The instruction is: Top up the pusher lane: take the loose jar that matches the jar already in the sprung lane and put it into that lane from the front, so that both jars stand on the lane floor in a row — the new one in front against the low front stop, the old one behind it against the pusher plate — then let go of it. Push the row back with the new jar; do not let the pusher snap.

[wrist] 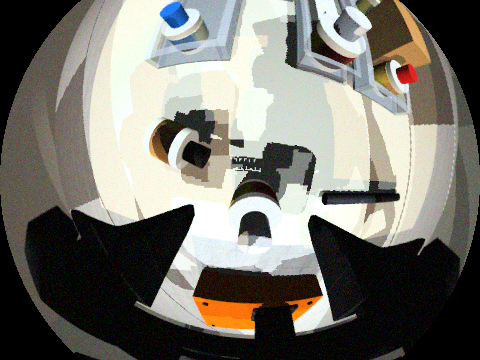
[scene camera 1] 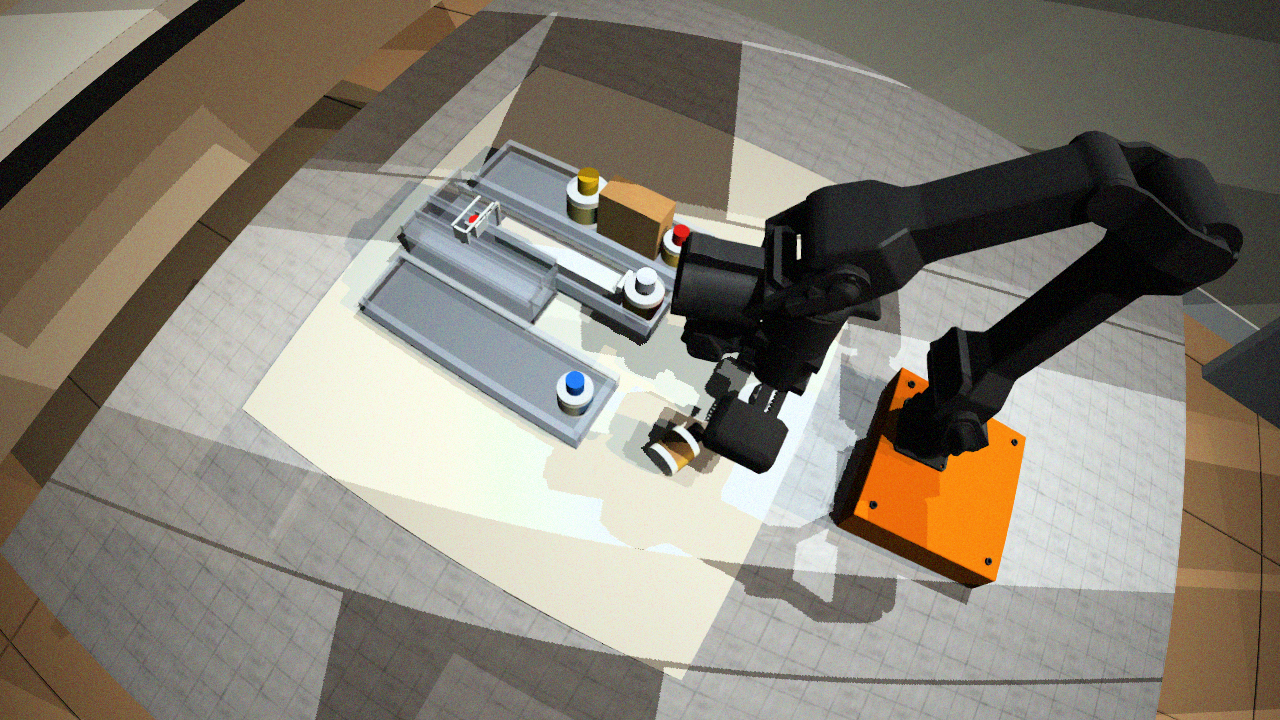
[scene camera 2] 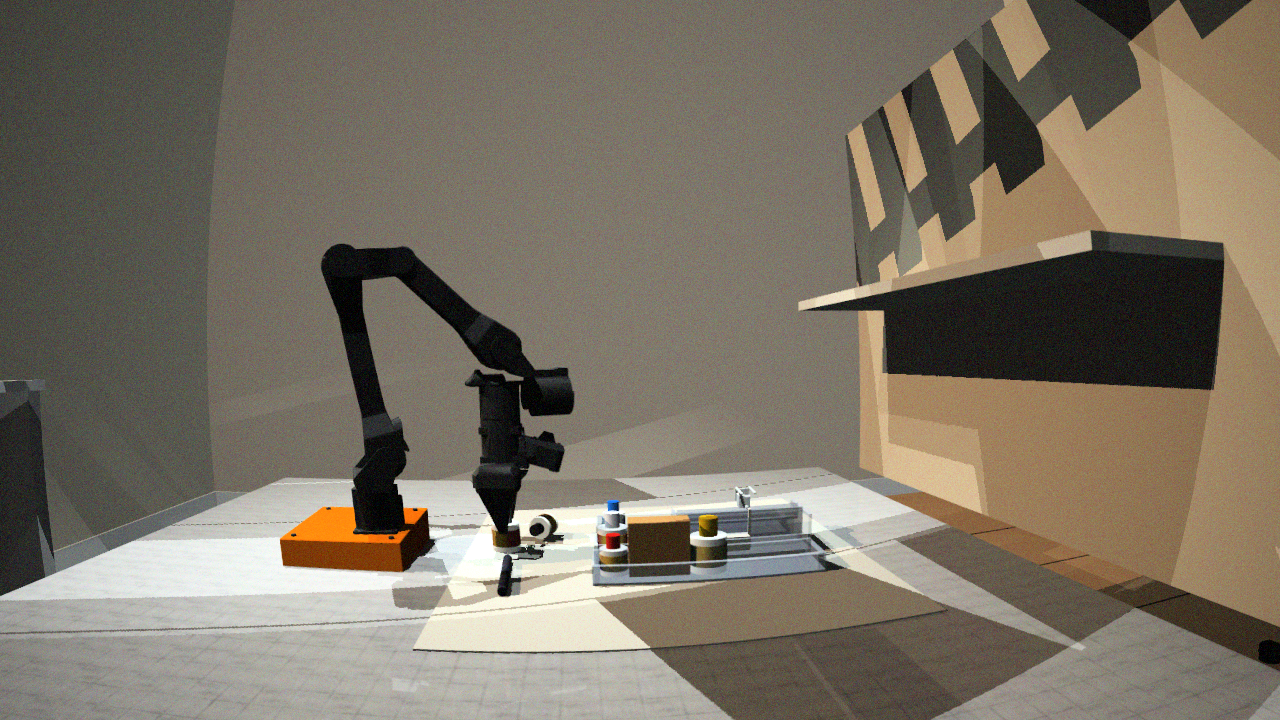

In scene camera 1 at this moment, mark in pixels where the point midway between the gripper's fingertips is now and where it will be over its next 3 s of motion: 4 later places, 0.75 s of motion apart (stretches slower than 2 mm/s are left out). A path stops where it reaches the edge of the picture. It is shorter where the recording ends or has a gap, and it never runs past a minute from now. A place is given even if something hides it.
My gripper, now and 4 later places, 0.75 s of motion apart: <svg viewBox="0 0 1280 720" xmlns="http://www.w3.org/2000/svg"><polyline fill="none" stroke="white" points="754,405 756,408 779,364 703,303 687,303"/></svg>
